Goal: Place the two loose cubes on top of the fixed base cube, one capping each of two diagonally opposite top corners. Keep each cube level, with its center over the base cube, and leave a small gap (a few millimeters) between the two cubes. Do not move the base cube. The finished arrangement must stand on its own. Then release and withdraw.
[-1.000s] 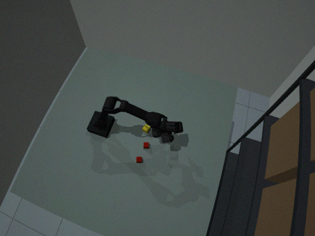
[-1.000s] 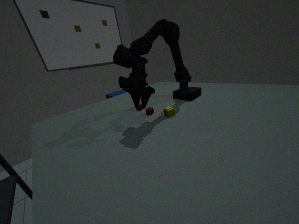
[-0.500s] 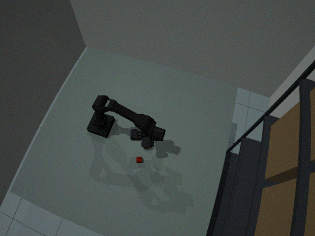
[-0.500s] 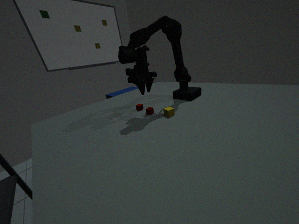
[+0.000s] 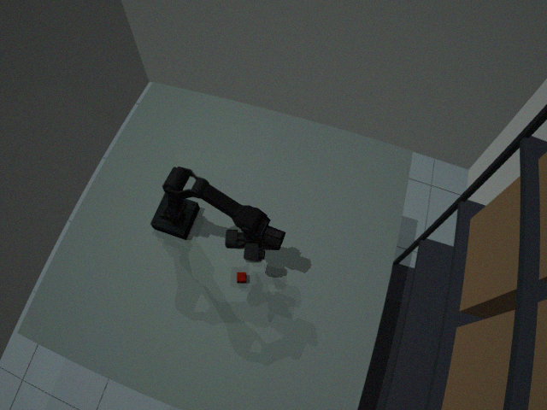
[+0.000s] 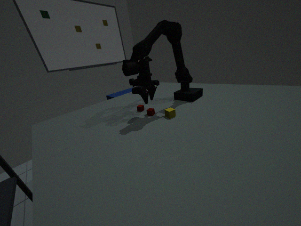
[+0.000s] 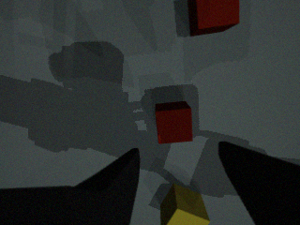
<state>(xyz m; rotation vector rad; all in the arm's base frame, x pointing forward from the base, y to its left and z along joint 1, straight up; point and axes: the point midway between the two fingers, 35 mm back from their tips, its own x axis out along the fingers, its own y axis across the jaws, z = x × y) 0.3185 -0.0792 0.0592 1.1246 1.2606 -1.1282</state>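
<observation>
Now: the yellow cube 20 mm behind my gripper tip, 110 mm to the left of it and 60 mm below it.
</observation>
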